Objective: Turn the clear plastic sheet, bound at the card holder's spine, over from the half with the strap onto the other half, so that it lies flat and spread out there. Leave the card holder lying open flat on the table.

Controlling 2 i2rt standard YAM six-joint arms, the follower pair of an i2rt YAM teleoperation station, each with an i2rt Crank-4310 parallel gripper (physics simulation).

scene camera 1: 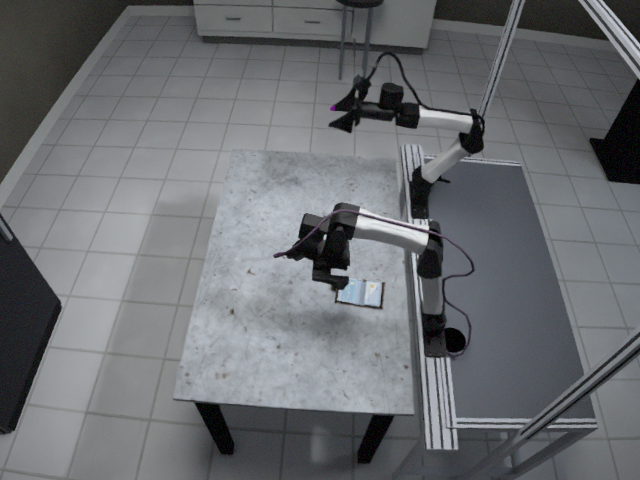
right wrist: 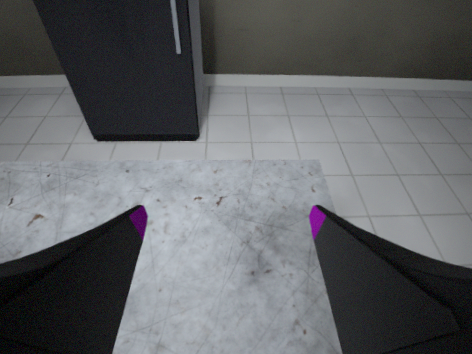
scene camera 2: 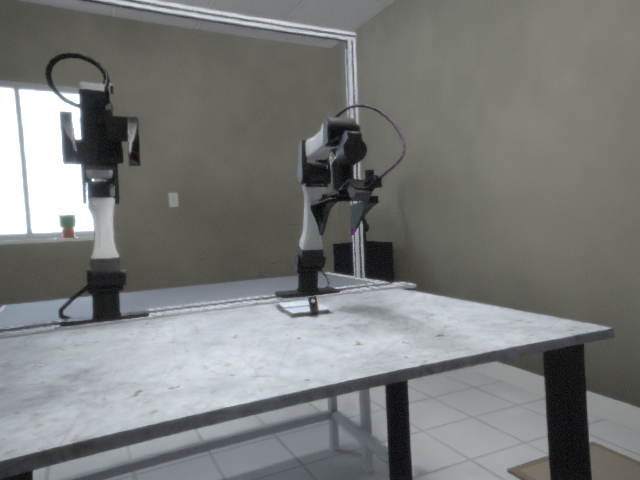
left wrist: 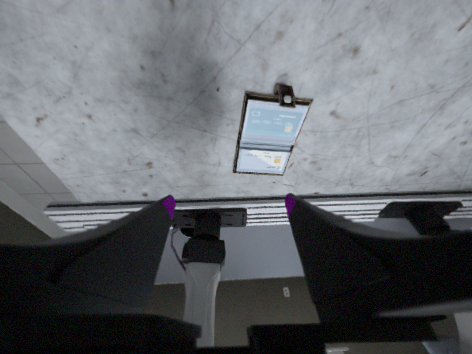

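Observation:
The card holder [scene camera 1: 361, 293] [scene camera 2: 295, 310] [left wrist: 260, 173] lies open flat on the table, brown-edged. Its spine [left wrist: 265, 147] runs across between two halves. The half with the blue card [left wrist: 272, 122] bears the strap [scene camera 2: 312, 304] [left wrist: 285, 95], which stands up at its outer edge. The other half [left wrist: 262, 161] shows a pale card. The clear sheet's outline cannot be made out. My left gripper [scene camera 1: 315, 269] [scene camera 2: 337, 233] [left wrist: 230, 197] is open and empty, pointing down, high above the table near the holder. My right gripper [scene camera 1: 331, 117] [scene camera 2: 103, 155] [right wrist: 228, 209] is open and empty, raised far from the holder.
The grey marbled table [scene camera 1: 289, 356] [scene camera 2: 217, 382] [right wrist: 220, 300] borders the metal rail [scene camera 1: 439, 403] that carries the arm bases. The holder lies near that rail, close to the left arm's base [scene camera 1: 434, 338] [scene camera 2: 308, 279]. A dark fridge [right wrist: 135, 75] stands beyond the table.

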